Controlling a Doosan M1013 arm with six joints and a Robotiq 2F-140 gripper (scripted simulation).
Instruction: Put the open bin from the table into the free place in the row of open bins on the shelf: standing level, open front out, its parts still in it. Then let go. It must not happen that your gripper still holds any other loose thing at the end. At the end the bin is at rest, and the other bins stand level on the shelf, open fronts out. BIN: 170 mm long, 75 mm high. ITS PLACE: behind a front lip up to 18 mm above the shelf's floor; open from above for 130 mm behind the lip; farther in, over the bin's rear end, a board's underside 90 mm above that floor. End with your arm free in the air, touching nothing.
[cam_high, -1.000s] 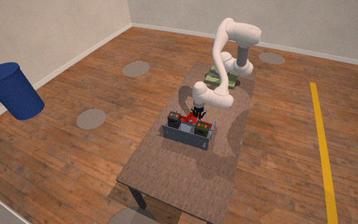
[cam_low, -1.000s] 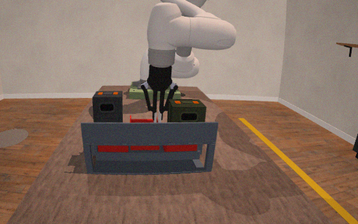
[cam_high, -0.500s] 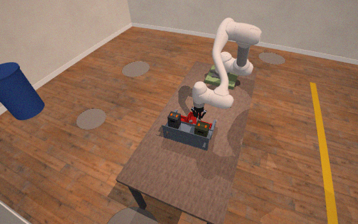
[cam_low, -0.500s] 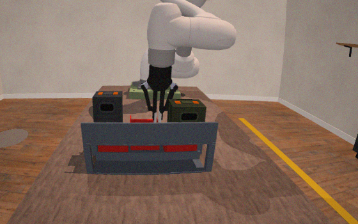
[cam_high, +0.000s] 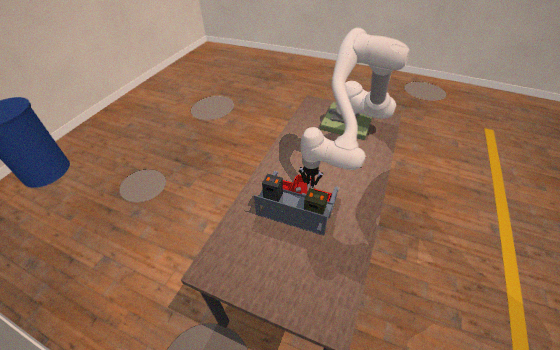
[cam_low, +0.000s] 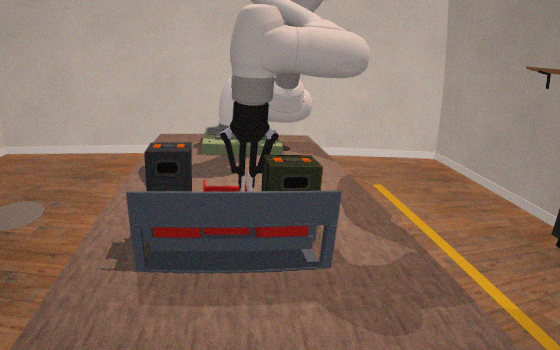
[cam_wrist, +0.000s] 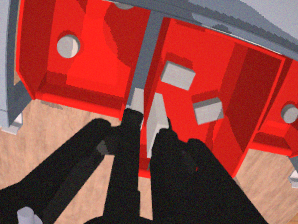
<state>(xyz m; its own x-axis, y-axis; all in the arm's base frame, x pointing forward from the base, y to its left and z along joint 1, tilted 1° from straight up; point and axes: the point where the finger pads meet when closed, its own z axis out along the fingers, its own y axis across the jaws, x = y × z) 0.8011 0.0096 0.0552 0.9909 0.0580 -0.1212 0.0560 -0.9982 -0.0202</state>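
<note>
The shelf floor lies 9 cm below my hand, 9 cm ahead of it and 4 cm to the right of it. From my hand the other things lie so: shelf back board: 22 cm ahead, 4 cm above, 3 cm to the right; dark green box: 14 cm ahead, 8 cm to the left, 6 cm above; black box: 16 cm to the right, 15 cm ahead, 7 cm above.
</note>
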